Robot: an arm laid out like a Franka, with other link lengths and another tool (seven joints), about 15 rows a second.
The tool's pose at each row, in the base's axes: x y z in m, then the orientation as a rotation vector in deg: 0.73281 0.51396 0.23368 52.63 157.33 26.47; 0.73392 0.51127 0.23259 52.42 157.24 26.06; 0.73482 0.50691 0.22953 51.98 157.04 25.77; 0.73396 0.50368 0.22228 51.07 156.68 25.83; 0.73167 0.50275 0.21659 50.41 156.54 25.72; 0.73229 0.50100 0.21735 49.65 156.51 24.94; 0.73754 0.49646 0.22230 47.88 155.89 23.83; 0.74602 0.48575 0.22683 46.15 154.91 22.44; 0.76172 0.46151 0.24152 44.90 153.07 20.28
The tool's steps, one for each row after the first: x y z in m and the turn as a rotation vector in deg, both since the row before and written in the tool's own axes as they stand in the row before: -0.00241 -0.00182 0.00073 0.17 -0.26 -0.17; -0.00306 -0.00390 0.00214 0.02 -0.35 -0.31; -0.00049 -0.00549 0.00578 -0.32 -0.45 -0.59; 0.00193 -0.00396 0.00436 -0.10 -0.27 -0.45; -0.00163 -0.00075 -0.00089 0.33 -0.41 -0.60; -0.00754 0.00092 -0.00387 0.16 -1.19 -1.28; -0.01372 -0.00267 -0.00345 0.22 -1.59 -1.27; -0.02919 -0.00697 -0.01222 0.52 -2.53 -0.98
